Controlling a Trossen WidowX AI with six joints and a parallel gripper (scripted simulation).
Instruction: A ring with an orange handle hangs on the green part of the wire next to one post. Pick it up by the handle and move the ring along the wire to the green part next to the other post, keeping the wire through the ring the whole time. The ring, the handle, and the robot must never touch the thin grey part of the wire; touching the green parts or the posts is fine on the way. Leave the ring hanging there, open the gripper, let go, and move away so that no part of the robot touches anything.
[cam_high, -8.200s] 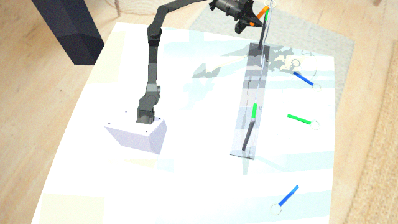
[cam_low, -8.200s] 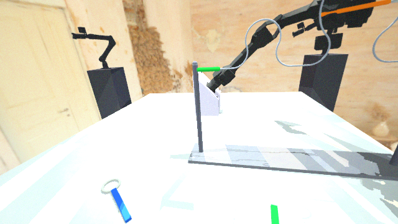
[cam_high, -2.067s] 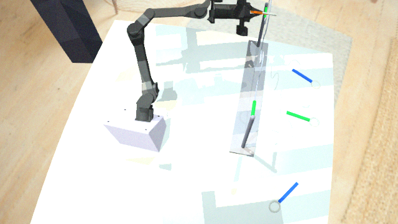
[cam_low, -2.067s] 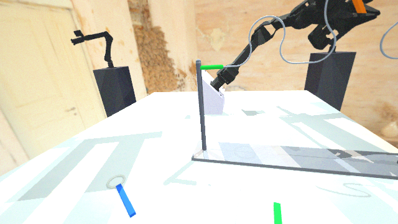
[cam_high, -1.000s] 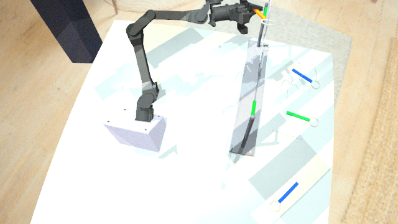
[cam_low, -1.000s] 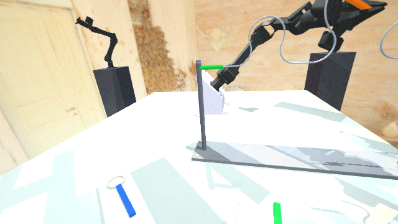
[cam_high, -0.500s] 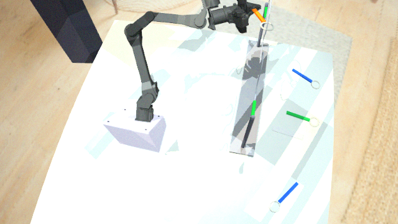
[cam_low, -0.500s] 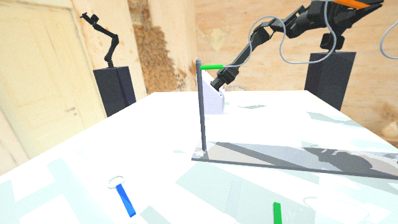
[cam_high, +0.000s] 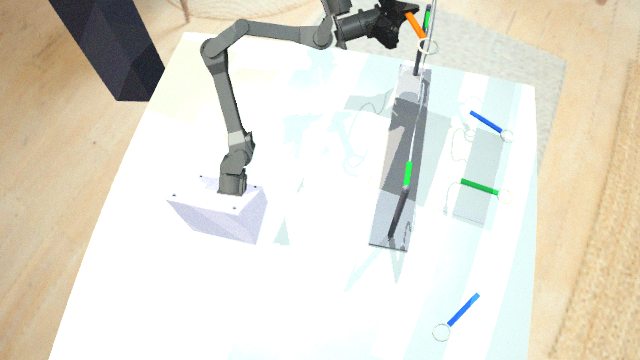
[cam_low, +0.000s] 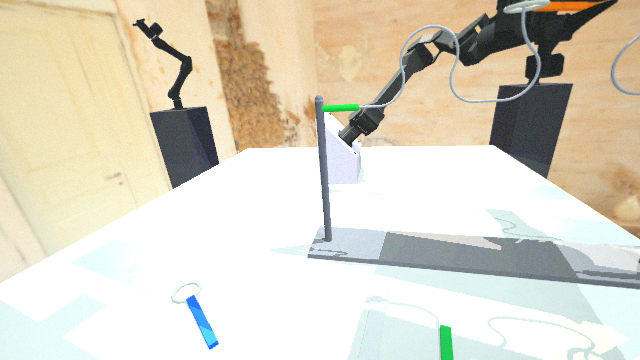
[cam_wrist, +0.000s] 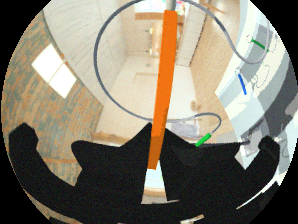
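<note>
My gripper tip is now 9 cm to the left of the orange-handled ring.
</note>
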